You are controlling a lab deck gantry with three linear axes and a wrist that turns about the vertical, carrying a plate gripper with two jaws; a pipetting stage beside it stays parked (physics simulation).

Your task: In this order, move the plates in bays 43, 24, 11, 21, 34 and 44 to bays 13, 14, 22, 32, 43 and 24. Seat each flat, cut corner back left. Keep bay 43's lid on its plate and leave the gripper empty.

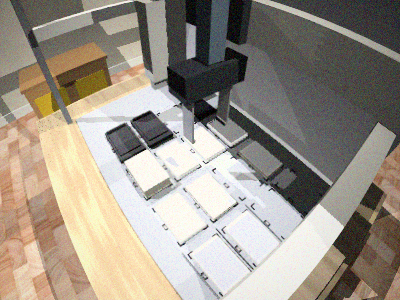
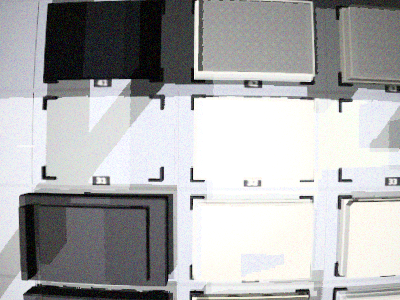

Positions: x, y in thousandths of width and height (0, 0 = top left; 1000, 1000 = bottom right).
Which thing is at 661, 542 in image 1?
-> A plate.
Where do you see a plate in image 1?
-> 556, 892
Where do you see a bay 22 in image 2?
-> At 464, 722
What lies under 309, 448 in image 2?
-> A bay 31.
